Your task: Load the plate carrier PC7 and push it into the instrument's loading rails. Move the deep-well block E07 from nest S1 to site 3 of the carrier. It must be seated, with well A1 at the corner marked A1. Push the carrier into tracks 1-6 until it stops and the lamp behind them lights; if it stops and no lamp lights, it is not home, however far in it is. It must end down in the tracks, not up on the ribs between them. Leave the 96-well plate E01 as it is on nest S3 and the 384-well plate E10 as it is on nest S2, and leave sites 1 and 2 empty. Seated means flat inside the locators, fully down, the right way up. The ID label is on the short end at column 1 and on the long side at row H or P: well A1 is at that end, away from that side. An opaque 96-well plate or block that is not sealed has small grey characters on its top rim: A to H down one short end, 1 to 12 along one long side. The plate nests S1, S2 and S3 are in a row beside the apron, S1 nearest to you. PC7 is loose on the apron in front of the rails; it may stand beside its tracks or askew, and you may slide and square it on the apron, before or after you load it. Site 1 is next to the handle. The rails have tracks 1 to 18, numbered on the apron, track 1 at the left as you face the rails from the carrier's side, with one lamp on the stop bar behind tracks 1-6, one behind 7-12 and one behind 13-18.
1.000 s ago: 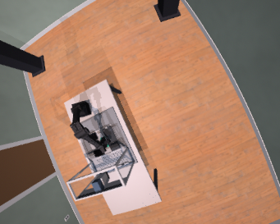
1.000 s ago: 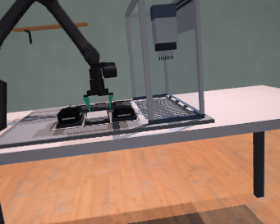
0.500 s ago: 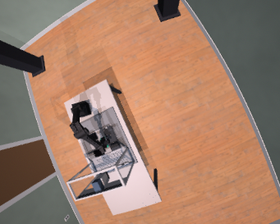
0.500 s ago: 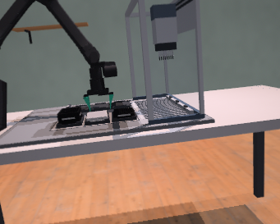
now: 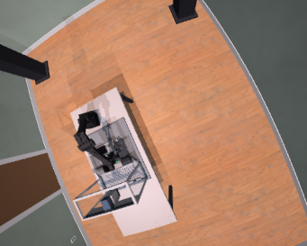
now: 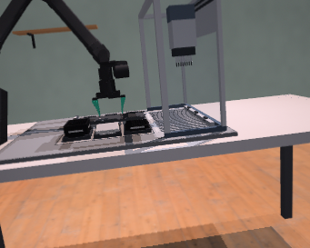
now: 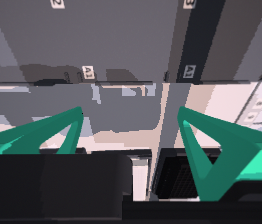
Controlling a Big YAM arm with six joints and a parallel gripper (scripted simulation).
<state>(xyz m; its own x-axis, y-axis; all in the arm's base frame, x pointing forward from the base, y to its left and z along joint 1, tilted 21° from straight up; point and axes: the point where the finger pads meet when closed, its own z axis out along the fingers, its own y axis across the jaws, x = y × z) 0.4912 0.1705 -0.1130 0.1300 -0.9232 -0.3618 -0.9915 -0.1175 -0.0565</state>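
Now: hand 180 mm to the left of the black deep-well block E07, 100 mm past it and 10 mm above it. From my hand the other things lie so: dark carrier PC7: 80 mm to the left, 30 mm below, 20 mm behind.
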